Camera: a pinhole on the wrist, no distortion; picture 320 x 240 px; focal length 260.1 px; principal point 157.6 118.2 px. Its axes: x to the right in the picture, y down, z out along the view. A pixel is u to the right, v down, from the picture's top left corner.
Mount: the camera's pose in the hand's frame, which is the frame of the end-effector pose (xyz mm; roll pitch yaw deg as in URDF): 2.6 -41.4 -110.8 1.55 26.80 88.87
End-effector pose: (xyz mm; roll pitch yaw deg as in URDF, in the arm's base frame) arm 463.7 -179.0 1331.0 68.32 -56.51 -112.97
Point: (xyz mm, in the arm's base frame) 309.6 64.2 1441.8
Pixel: 121.1 127.3
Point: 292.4 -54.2 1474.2
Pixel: 92.3 58.6
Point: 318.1 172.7 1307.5
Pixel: 111.1 225.2
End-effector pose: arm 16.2 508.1 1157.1 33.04 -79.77 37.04
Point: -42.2 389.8 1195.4
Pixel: 96.1 111.5
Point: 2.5 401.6 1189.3
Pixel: 55.9 105.8
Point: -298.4 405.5 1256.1
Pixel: 236.1 105.2
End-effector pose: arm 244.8 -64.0 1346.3 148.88 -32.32 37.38
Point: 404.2 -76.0 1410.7
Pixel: outside the picture
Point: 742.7 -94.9 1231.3
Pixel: 116.8 9.0
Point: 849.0 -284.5 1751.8
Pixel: outside the picture
